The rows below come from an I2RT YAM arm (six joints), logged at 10 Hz.
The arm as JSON. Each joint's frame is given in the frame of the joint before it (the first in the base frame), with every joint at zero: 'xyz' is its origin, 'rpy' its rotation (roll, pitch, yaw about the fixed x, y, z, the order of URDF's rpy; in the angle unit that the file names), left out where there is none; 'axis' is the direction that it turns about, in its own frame. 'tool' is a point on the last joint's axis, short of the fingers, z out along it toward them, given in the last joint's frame.
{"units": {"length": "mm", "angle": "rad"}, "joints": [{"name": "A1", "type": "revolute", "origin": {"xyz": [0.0, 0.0, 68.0]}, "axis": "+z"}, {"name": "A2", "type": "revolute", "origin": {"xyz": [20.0, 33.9, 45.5], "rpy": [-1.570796, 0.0, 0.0]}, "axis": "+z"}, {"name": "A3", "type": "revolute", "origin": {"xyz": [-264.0, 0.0, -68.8], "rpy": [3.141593, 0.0, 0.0]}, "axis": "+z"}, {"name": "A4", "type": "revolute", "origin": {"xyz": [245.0, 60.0, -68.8]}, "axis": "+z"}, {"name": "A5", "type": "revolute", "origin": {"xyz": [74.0, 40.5, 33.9], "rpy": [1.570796, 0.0, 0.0]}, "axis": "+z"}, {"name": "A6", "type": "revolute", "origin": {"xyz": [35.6, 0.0, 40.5], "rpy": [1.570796, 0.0, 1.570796]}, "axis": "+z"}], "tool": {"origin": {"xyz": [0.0, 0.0, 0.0], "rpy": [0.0, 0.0, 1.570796]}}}
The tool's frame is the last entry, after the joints.
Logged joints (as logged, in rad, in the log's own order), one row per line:
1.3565 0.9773 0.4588 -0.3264 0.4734 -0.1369
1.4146 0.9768 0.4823 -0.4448 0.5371 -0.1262
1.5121 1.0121 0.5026 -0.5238 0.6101 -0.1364
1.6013 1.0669 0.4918 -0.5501 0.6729 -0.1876
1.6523 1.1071 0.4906 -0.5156 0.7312 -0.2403
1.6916 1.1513 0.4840 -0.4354 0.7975 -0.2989
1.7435 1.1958 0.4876 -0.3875 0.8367 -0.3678
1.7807 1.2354 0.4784 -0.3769 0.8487 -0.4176
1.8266 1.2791 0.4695 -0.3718 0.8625 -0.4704
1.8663 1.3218 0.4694 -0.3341 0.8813 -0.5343
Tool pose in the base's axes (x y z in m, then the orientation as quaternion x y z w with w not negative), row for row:
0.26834 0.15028 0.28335 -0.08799 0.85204 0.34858 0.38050
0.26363 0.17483 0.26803 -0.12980 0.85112 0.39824 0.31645
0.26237 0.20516 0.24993 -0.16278 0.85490 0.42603 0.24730
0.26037 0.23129 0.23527 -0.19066 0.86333 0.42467 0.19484
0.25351 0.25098 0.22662 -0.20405 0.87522 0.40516 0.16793
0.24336 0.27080 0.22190 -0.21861 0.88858 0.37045 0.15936
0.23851 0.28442 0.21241 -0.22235 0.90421 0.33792 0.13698
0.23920 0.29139 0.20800 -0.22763 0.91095 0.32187 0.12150
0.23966 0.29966 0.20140 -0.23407 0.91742 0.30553 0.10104
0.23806 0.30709 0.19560 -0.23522 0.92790 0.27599 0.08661
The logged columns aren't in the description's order. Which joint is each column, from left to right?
Columns, left to right: A2, A3, A6, A5, A1, A4.
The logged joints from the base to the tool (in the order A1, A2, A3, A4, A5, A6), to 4 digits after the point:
0.4734 1.3565 0.9773 -0.1369 -0.3264 0.4588
0.5371 1.4146 0.9768 -0.1262 -0.4448 0.4823
0.6101 1.5121 1.0121 -0.1364 -0.5238 0.5026
0.6729 1.6013 1.0669 -0.1876 -0.5501 0.4918
0.7312 1.6523 1.1071 -0.2403 -0.5156 0.4906
0.7975 1.6916 1.1513 -0.2989 -0.4354 0.4840
0.8367 1.7435 1.1958 -0.3678 -0.3875 0.4876
0.8487 1.7807 1.2354 -0.4176 -0.3769 0.4784
0.8625 1.8266 1.2791 -0.4704 -0.3718 0.4695
0.8813 1.8663 1.3218 -0.5343 -0.3341 0.4694

